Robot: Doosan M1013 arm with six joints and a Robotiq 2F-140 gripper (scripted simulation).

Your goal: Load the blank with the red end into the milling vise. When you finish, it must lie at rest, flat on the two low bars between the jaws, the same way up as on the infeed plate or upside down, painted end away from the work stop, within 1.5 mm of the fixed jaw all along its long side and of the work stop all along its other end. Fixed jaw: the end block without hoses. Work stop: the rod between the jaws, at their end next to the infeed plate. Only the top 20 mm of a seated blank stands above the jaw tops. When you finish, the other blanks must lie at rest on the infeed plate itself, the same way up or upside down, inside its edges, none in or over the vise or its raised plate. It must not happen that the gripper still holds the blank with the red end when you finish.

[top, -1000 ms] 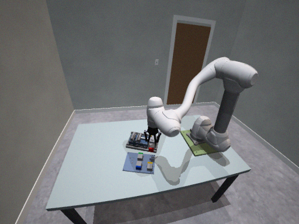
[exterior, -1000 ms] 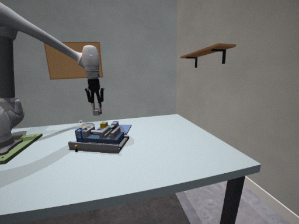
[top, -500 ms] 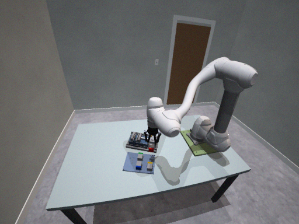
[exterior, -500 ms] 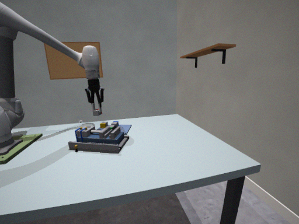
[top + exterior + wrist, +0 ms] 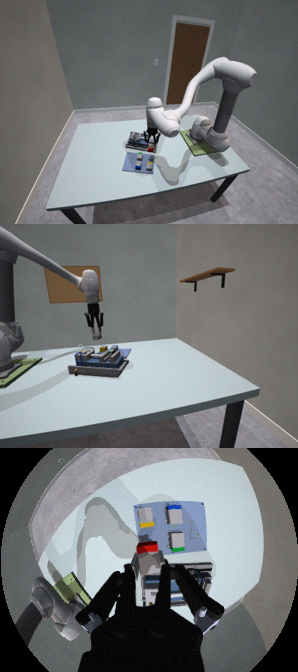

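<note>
My gripper is now 3 cm above the red-ended blank. From my hand the other things lie so: blue-ended blank: 16 cm below, 12 cm ahead, 5 cm to the left; green-ended blank: 16 cm below, 8 cm ahead, 3 cm to the right; yellow-ended blank: 16 cm below, 8 cm to the left, 3 cm ahead.
</note>
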